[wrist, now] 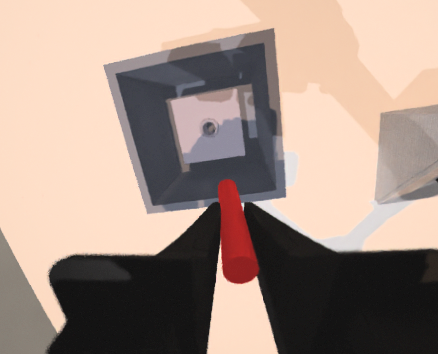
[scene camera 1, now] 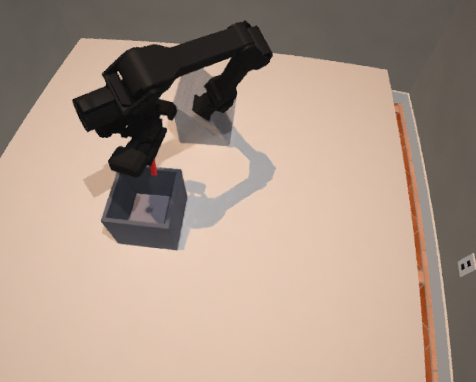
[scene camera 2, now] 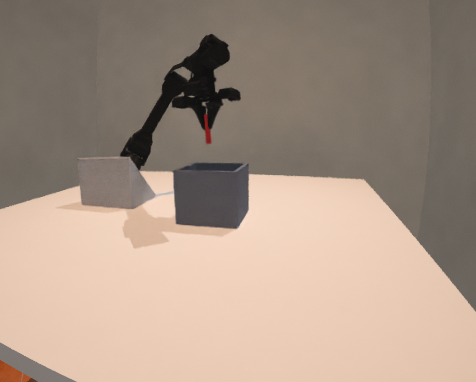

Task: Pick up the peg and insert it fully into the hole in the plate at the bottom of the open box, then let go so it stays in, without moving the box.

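Places are measured from the arm's base along level axes (x ahead, y left, z up), in centimetres.
Pixels of known places: gripper, fingertip midpoint: (wrist: 231, 209) (scene camera 1: 150, 162) (scene camera 2: 207, 129); arm's base, origin of the base link: (scene camera 1: 201, 107) (scene camera 2: 126, 173).
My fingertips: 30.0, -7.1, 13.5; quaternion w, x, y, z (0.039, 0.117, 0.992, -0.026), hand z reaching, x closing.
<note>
For each thing: its top centre in the pictures, then the offset to it from my fingertips, as dx, dy, dz. Level surfaces: height alone.
- red peg, middle of its top: (wrist: 231, 268) (scene camera 1: 147, 150) (scene camera 2: 207, 114) +0.1, +0.3, +4.2
- dark blue-grey open box, middle of its top: (wrist: 200, 134) (scene camera 1: 142, 194) (scene camera 2: 213, 166) +2.4, -3.7, -9.7
- pale plate, middle of its top: (wrist: 208, 128) (scene camera 1: 149, 209) +2.4, -3.7, -17.4
- table, its level: dz -23.5
The red peg (scene camera 1: 153, 168) (scene camera 2: 207, 130) (wrist: 236, 235) is held nearly upright, slightly tilted, with its lower end above the box's rim height in the second scene view. My gripper (scene camera 2: 206, 124) (wrist: 231, 209) is shut on the peg; in the first scene view its fingertips are hidden behind the gripper body. The dark blue-grey open box (scene camera 1: 146, 234) (scene camera 2: 206, 199) (wrist: 135, 140) stands upright on the table. The pale plate (scene camera 1: 159, 205) (wrist: 195, 112) lies at its bottom, with a round hole (scene camera 1: 149, 209) (wrist: 210, 127). In the wrist view the peg's far end overlaps the box's near inner wall, off from the hole.
A grey wedge-shaped block (scene camera 1: 186, 112) (scene camera 2: 105, 182) (wrist: 407, 145) stands on the table (scene camera 1: 300, 280) (scene camera 2: 300, 290) near the arm's base, apart from the box. The arm's shadows fall across the table and into the box.
</note>
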